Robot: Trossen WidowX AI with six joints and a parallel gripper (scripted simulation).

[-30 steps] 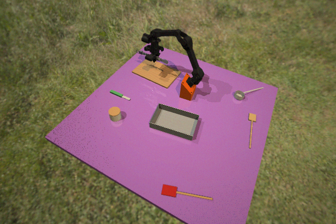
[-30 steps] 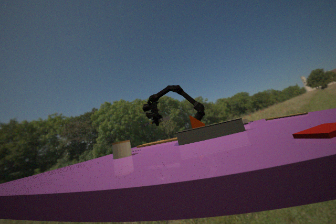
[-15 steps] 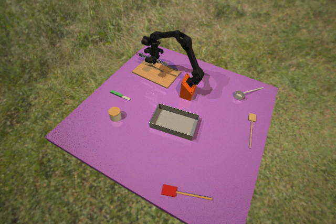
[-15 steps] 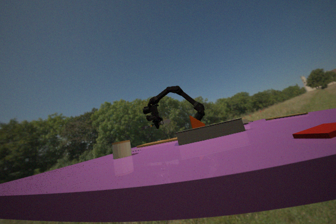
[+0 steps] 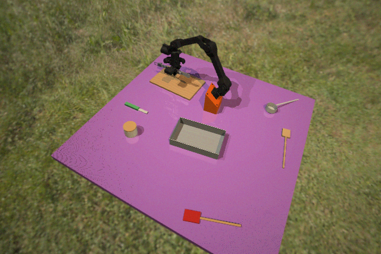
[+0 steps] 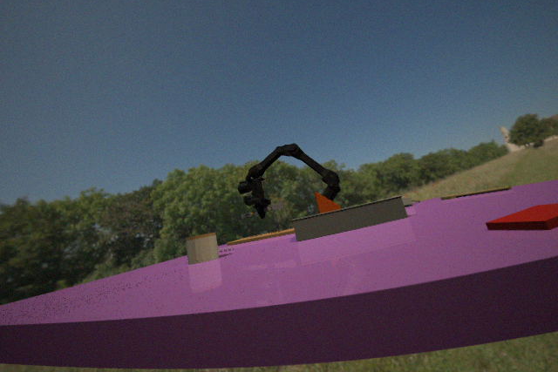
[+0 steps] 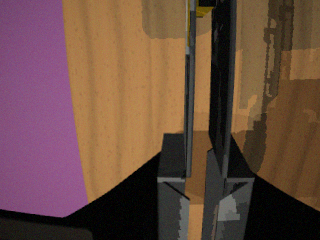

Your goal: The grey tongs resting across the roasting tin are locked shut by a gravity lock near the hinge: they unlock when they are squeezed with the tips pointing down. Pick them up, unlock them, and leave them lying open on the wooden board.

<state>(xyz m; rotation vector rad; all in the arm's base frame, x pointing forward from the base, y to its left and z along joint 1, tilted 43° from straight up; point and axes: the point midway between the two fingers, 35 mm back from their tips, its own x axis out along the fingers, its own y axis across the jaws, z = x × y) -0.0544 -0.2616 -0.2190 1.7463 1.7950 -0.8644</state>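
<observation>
Now: the wooden board 90 mm below my gripper tip and 40 mm behind it. Also, from my gripper tip: grey roasting tin: 380 mm ahead, 370 mm to the left, 70 mm below; then cork-lidded jar: 530 mm ahead, 60 mm below, 20 mm to the right; then green-handled knife: 350 mm ahead, 100 mm to the right, 90 mm below.
</observation>
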